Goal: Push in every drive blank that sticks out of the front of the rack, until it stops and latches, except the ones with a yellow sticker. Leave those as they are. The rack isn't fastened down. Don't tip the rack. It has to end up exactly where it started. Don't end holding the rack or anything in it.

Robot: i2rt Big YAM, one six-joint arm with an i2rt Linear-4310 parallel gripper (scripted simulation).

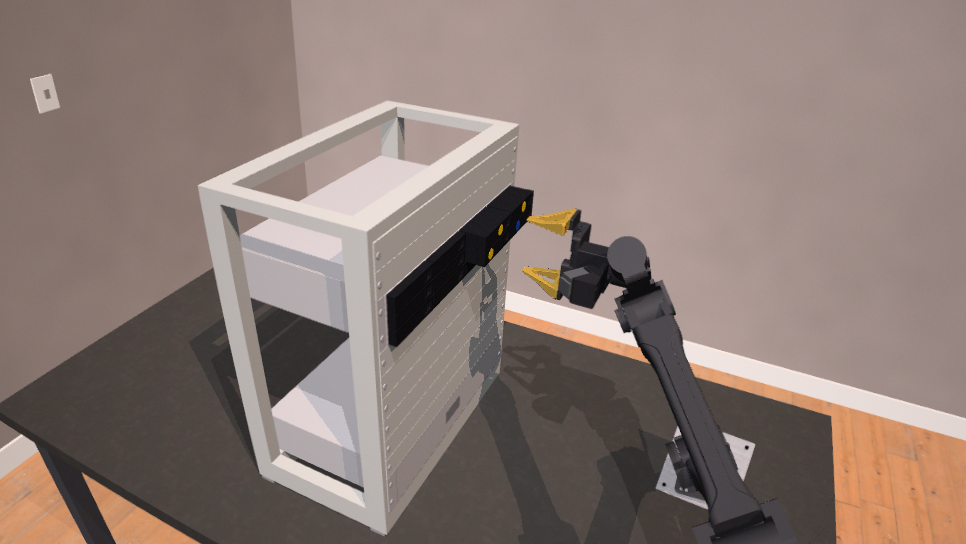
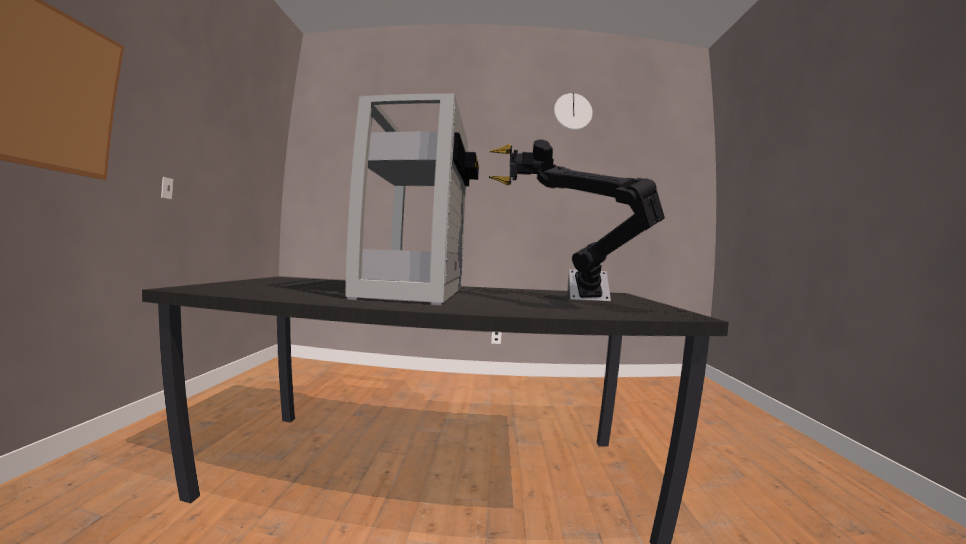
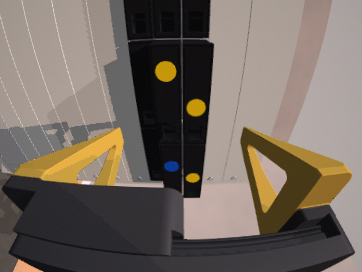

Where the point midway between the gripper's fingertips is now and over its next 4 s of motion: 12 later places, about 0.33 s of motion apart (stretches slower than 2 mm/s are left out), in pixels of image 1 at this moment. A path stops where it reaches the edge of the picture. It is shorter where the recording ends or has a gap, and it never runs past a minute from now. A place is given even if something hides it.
My gripper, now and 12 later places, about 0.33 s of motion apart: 525, 244; 527, 242; 539, 229; 545, 224; 544, 221; 547, 224; 548, 226; 528, 224; 524, 223; 525, 222; 523, 221; 520, 220; 519, 220
